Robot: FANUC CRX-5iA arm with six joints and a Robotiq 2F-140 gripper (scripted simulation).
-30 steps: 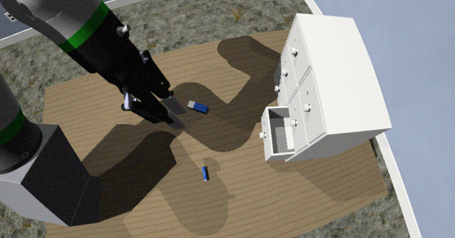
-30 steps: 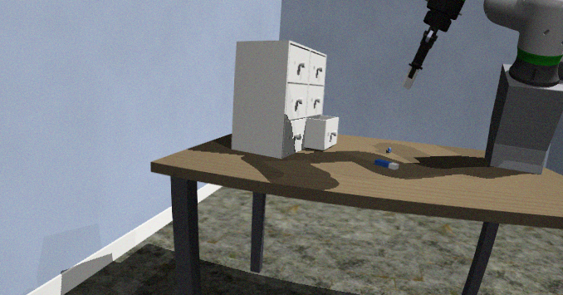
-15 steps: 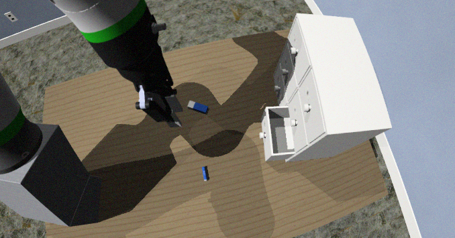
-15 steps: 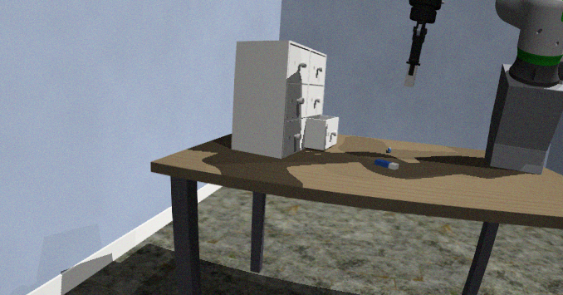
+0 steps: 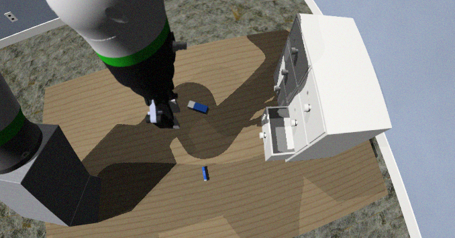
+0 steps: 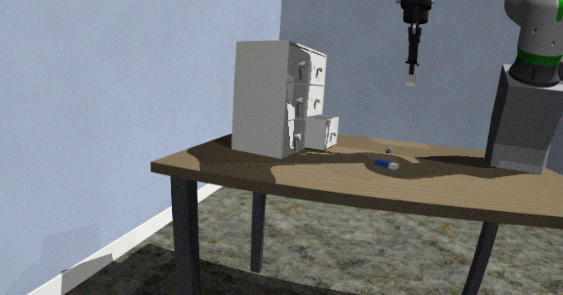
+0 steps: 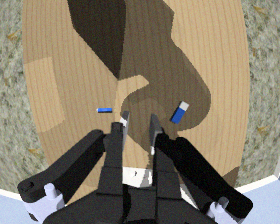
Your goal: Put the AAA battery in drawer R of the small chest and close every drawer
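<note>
Now: the AAA battery 2 cm ahead of my hand, 11 cm to the right of it and 26 cm below it. The rest, counted from my hand: drawer 30 cm ahead, 10 cm to the right, 23 cm below.
</note>
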